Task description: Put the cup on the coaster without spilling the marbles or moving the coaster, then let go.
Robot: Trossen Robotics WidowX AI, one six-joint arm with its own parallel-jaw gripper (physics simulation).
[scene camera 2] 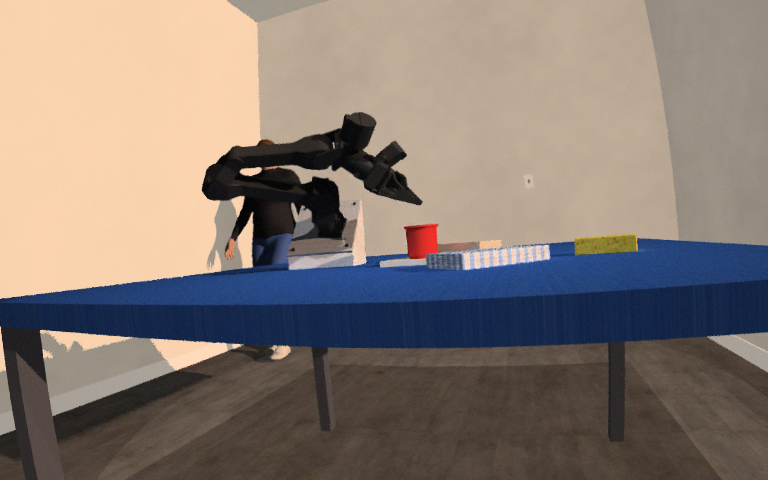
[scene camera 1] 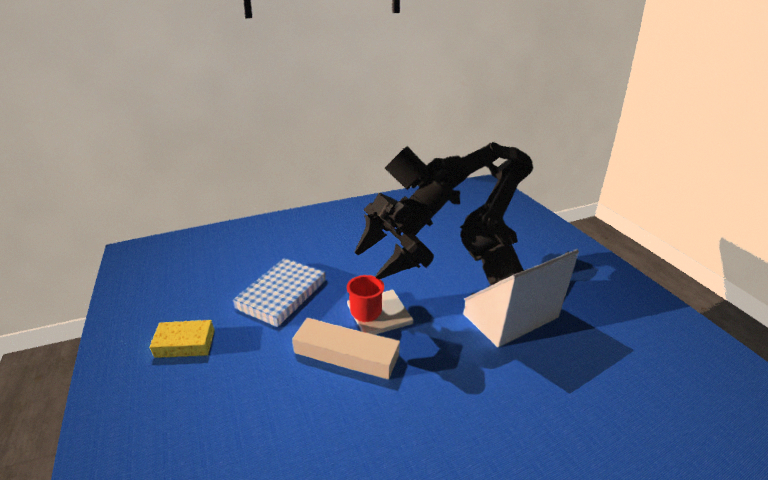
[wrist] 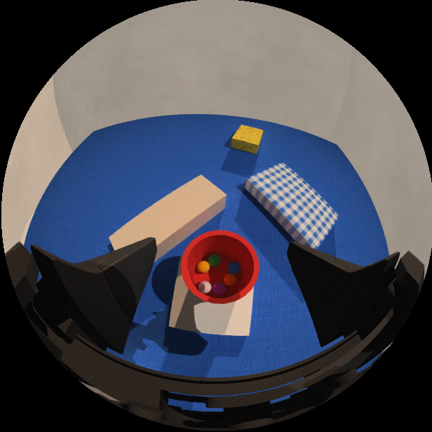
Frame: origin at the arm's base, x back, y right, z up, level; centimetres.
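Where they show: gripper, fingertip midpoint: (scene camera 2: 418,202) (scene camera 1: 366,265); arm's base, link origin: (scene camera 2: 332,227) (scene camera 1: 508,279).
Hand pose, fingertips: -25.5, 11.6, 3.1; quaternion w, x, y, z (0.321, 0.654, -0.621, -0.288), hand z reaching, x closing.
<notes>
Each offset is from my fingertips to the top centre of the thing, as dx, dy, dz.
The red cup @[-0.2, +0.0, -5.0] (scene camera 1: 365,305) (scene camera 2: 422,243) (wrist: 219,271) stands upright on the pale coaster @[+2.7, -0.4, -11.8] (scene camera 1: 397,314) (scene camera 2: 395,263) (wrist: 237,322), off its middle, towards the coaster's left side in scene camera 1. Several coloured marbles lie inside the cup in the wrist view, among them a green marble (wrist: 214,260) and a white marble (wrist: 204,287). No marble shows outside the cup. My gripper (scene camera 1: 366,265) (scene camera 2: 415,198) (wrist: 224,247) is wide open and empty, above the cup and clear of it. The cup's base edge is partly hidden in the wrist view.
A tan block @[-7.6, -8.2, -9.3] (scene camera 1: 345,346) (wrist: 170,212) lies close beside the coaster. A blue-checked flat block @[-14.7, +14.2, -10.5] (scene camera 1: 280,291) (scene camera 2: 492,256) (wrist: 295,202) and a yellow sponge @[-36.8, +6.0, -10.0] (scene camera 1: 181,337) (scene camera 2: 606,244) (wrist: 247,138) lie farther out. A white wedge (scene camera 1: 523,305) stands near the arm's base. A person (scene camera 2: 271,209) stands beyond the table.
</notes>
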